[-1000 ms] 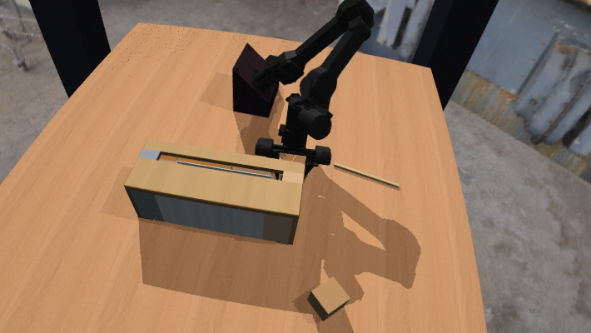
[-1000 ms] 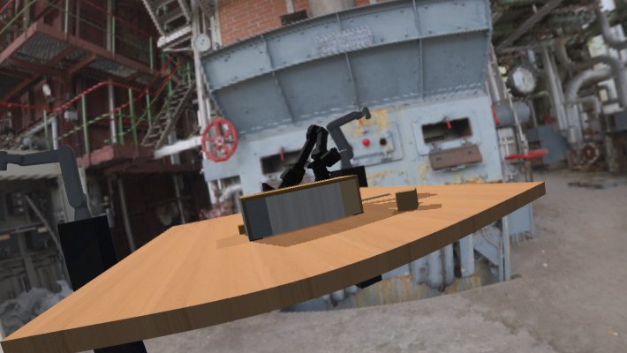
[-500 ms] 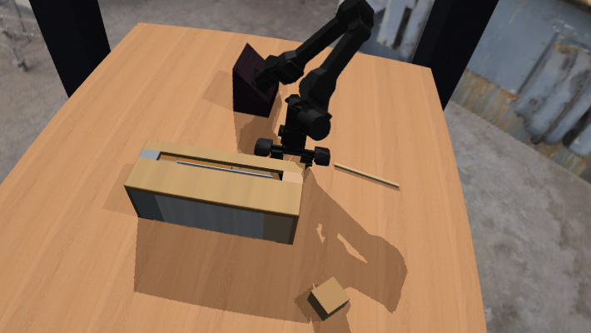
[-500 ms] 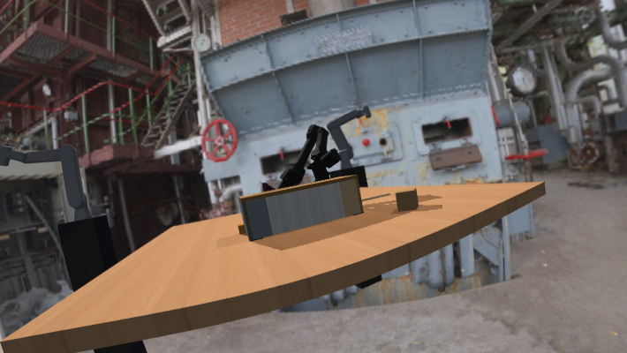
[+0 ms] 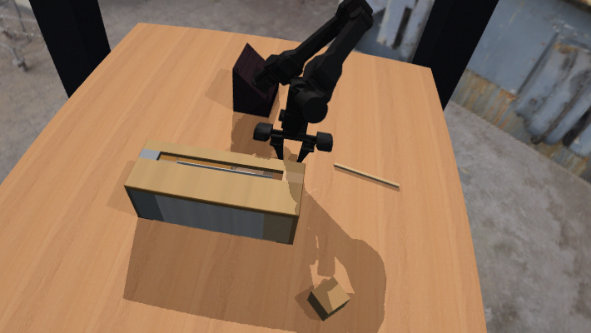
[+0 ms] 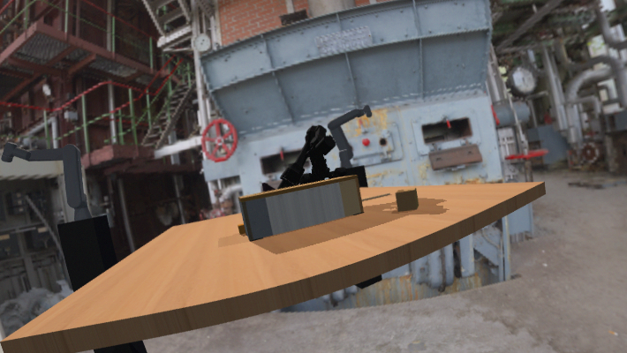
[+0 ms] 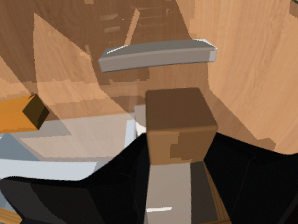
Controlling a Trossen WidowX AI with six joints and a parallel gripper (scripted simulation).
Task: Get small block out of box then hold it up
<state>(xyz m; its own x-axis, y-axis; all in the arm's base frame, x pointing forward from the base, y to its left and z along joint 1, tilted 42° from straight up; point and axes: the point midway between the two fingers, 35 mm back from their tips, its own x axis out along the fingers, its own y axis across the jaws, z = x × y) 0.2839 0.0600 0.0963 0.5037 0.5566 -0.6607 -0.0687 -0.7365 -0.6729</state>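
My gripper tip is now 2 cm past the tan block and 1 cm below it. The rest, counted from my gripper tip: thin stick: 22 cm to the left, 6 cm below, 6 cm behind; then box: 15 cm to the right, 6 cm ahead.
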